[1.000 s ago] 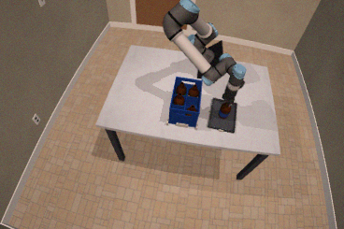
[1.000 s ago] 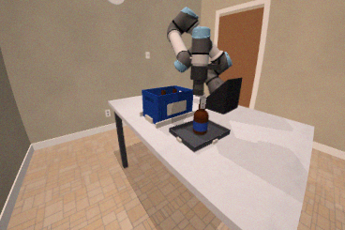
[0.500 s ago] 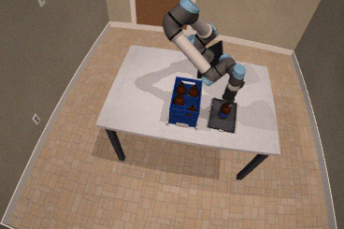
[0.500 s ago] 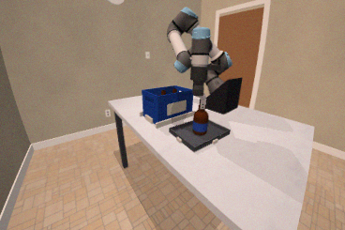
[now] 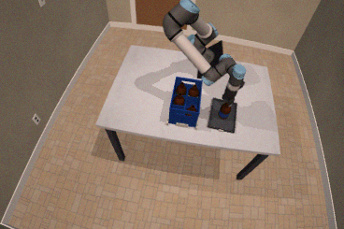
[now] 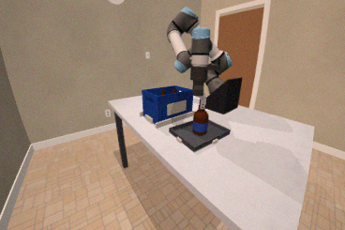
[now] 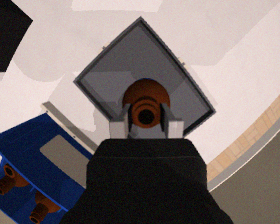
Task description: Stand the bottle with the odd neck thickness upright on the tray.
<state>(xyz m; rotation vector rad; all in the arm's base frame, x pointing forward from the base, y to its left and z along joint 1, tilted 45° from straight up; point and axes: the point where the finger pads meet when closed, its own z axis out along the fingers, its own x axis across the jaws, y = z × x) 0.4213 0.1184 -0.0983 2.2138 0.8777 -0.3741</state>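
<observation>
Right now my hand is 7 cm above the bottle. Round my hand: dark tray (15 cm below); then blue crate (28 cm to the right, 8 cm below, 2 cm behind).
</observation>
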